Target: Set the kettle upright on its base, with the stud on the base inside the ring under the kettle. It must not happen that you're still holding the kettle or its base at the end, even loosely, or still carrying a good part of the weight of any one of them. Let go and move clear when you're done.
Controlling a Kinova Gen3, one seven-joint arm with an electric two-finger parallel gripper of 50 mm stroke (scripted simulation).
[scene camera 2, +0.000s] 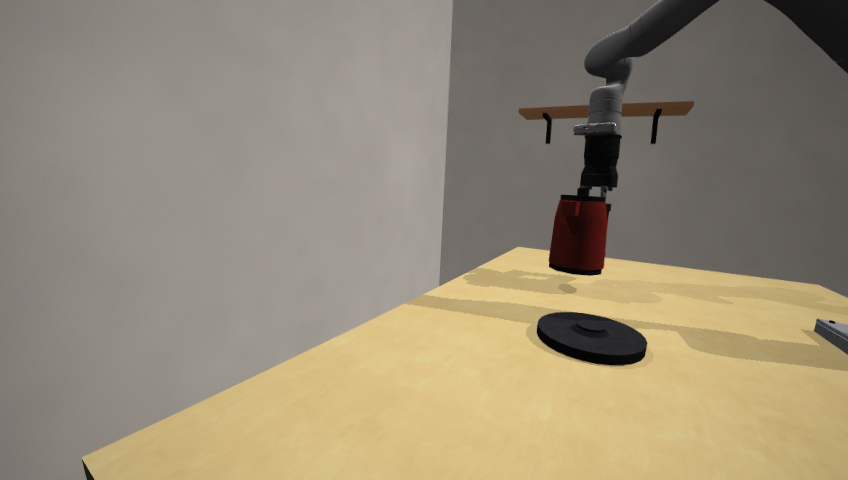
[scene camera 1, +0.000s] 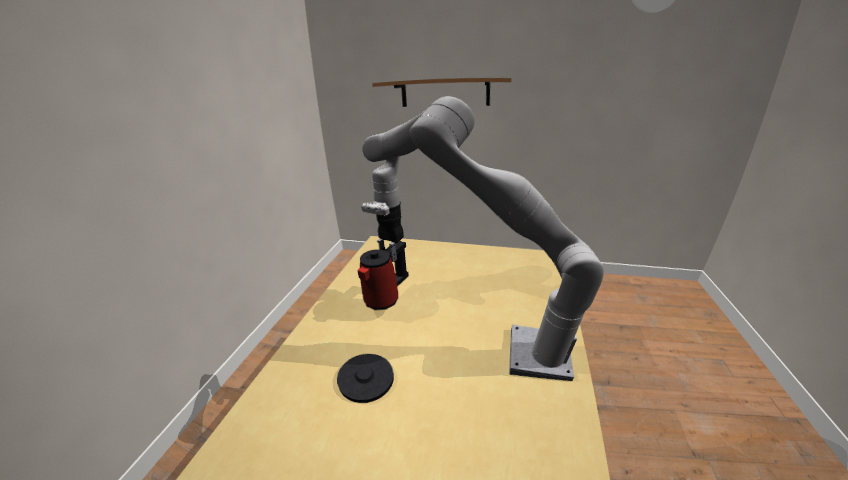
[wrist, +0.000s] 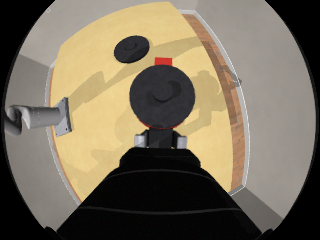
Note:
The pictures show: my gripper and a round black base.
My gripper shows as well in scene camera 1 and in the wrist view.

